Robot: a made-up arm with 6 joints. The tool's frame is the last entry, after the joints. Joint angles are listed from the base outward. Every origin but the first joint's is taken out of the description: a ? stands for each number. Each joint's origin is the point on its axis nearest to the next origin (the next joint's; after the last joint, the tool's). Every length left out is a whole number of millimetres.
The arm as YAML. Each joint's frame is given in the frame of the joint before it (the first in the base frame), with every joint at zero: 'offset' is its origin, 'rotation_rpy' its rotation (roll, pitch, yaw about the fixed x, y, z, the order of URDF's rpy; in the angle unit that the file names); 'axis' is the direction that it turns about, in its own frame. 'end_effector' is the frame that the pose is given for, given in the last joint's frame.
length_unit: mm
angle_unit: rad
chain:
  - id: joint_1
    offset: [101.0, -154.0, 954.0]
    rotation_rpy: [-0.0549, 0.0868, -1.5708]
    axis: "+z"
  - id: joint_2
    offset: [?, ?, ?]
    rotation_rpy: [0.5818, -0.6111, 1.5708]
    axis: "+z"
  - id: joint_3
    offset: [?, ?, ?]
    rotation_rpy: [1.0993, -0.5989, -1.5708]
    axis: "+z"
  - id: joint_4
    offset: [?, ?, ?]
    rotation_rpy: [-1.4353, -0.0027, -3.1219]
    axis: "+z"
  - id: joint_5
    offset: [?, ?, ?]
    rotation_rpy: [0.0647, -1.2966, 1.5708]
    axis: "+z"
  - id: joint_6
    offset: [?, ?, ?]
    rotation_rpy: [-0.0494, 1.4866, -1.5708]
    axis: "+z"
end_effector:
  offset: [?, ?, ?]
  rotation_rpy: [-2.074, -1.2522, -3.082]
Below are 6 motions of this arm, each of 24 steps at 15 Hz.
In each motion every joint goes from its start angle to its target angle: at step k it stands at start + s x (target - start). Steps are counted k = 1, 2, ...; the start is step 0. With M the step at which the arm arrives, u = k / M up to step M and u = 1 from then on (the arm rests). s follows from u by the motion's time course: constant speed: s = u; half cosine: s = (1 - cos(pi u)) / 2; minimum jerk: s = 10 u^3 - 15 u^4 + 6 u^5.
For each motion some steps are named. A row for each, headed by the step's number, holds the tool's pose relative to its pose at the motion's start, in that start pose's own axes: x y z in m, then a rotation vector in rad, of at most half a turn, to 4 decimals.
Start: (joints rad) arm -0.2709 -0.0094 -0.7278 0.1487 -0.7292 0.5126
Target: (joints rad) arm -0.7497 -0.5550 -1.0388 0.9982 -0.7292 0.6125
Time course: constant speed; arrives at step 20
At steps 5, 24:
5: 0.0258 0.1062 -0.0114 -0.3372 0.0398 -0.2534
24: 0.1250 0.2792 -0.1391 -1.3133 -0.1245 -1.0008

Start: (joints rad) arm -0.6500 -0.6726 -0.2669 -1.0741 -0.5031 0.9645
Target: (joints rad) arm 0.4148 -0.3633 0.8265 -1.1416 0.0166 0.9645
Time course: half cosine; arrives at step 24
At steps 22, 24:
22: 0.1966 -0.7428 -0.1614 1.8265 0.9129 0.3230
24: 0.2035 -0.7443 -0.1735 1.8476 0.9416 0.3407

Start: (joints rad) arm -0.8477 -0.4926 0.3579 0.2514 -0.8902 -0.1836
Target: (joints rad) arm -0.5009 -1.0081 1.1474 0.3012 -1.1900 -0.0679
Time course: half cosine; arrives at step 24
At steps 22, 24:
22: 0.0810 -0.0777 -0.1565 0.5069 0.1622 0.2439
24: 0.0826 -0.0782 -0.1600 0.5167 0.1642 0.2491

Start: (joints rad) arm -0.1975 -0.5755 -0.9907 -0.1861 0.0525 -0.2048
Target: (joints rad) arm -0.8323 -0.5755 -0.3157 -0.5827 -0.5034 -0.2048
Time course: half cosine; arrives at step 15
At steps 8, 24:
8: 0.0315 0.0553 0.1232 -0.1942 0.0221 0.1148
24: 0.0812 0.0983 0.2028 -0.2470 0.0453 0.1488

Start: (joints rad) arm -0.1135 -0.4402 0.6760 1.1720 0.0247 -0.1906
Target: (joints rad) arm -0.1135 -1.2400 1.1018 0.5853 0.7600 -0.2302
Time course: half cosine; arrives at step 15
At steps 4, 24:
4: 0.0399 -0.0084 -0.0322 0.0889 0.0927 0.2021
24: 0.1969 0.1127 -0.1951 0.4260 0.3577 1.3362

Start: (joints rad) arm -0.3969 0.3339 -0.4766 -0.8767 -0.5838 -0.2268
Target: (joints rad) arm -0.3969 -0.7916 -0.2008 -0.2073 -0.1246 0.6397
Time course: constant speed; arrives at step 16
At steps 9, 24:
9: 0.1966 0.1082 0.0579 0.1825 0.5923 -0.6988
24: 0.2660 0.1160 0.0269 0.2793 0.6663 -1.5573

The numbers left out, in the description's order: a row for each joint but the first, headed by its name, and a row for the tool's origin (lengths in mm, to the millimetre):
joint_2: 57.0 -57.0 0.0
joint_3: 246.0 -40.0 0.0
joint_4: 106.0 55.0 0.0
joint_5: -2.0 -71.0 0.0
joint_6: -200.0 28.0 0.0
tool: -40.0 -22.0 0.0

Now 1 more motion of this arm.
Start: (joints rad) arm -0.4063 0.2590 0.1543 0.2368 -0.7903 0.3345
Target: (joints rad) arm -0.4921 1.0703 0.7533 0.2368 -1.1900 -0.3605
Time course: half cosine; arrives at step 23
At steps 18, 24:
18: 0.2270 0.0683 -0.0359 -0.6172 0.0965 0.9707
24: 0.2484 0.0877 -0.0445 -0.6927 0.0694 1.0935

